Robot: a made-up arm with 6 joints. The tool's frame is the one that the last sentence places. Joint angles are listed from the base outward.
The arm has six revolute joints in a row. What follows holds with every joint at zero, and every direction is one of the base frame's.
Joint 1 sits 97.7 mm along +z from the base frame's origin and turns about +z.
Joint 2 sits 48.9 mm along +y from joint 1 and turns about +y.
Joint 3 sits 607.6 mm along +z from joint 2 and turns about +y.
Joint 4 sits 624.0 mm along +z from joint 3 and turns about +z.
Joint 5 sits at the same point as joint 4 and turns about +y.
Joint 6 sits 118.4 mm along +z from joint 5 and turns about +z.
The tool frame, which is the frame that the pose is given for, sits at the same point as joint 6; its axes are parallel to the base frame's.
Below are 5 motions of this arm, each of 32 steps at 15 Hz.
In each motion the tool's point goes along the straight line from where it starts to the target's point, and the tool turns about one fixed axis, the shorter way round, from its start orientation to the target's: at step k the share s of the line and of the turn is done. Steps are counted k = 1, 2, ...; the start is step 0. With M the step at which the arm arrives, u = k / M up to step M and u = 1 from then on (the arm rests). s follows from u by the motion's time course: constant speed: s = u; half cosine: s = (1 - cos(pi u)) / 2; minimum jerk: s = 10 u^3 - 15 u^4 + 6 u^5.
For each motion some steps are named. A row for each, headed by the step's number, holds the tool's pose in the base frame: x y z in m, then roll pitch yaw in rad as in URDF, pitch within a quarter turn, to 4 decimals.
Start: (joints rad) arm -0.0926 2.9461 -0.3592 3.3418 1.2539 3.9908
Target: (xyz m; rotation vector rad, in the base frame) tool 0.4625 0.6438 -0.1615 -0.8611 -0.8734 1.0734
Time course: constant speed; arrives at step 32
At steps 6, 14, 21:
6: 0.5416 0.1001 -0.8445 0.7848 0.4512 0.9829
14: 0.5173 0.2674 -0.6343 0.1857 0.2025 0.9426
21: 0.4960 0.4138 -0.4504 -0.3177 -0.0013 1.0286

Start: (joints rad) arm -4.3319 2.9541 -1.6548 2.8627 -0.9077 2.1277
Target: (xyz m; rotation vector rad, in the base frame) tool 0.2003 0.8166 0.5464 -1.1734 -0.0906 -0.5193
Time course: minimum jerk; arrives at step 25
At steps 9, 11, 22, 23, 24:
9: -0.1909 0.7609 -0.1616 -1.9393 0.0270 -0.0493
11: -0.1190 0.7711 -0.0315 -1.8031 -0.0570 -0.0836
22: 0.1928 0.8155 0.5329 -1.1524 -0.3348 -0.3613
23: 0.1979 0.8163 0.5421 -1.1407 -0.3377 -0.3674
24: 0.2000 0.8166 0.5458 -1.1360 -0.3388 -0.3699

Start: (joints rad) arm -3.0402 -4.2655 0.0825 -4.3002 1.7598 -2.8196
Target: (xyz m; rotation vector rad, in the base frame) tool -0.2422 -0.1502 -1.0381 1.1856 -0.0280 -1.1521
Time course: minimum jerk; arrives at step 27
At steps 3, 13, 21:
3: -1.0600 -0.2637 -0.4356 -0.9382 0.7314 -2.6314
13: -0.6846 -0.2116 -0.7122 0.0498 0.9722 -1.7833
21: -0.3054 -0.1590 -0.9915 0.9356 0.6381 -1.0418

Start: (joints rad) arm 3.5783 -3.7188 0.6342 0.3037 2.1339 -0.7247
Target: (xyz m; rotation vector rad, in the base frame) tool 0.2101 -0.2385 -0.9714 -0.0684 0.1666 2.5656
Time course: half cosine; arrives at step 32
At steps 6, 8, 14, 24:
6: -0.1212 -0.1646 -0.9664 0.6653 -0.6160 2.3413
8: -0.0987 -0.1696 -0.9667 0.6148 -0.5737 2.3743
14: -0.0061 -0.1903 -0.9681 0.4345 -0.3880 2.4774
24: 0.1571 -0.2267 -0.9706 0.1806 -0.0342 2.5659

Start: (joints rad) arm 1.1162 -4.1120 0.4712 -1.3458 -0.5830 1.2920
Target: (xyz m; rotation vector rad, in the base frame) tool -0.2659 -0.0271 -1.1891 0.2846 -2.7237 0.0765
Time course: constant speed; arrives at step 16
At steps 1, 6, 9, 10, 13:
1: 0.2428 0.7691 -0.8930 2.5907 0.5745 -2.0638
6: 0.0732 0.5037 -0.9917 2.6869 0.2008 -2.3057
9: -0.0285 0.3445 -1.0509 2.7844 -0.0088 -2.4623
10: -0.0624 0.2914 -1.0707 2.8242 -0.0748 -2.5191
13: -0.1642 0.1321 -1.1299 2.9684 -0.2568 -2.7090

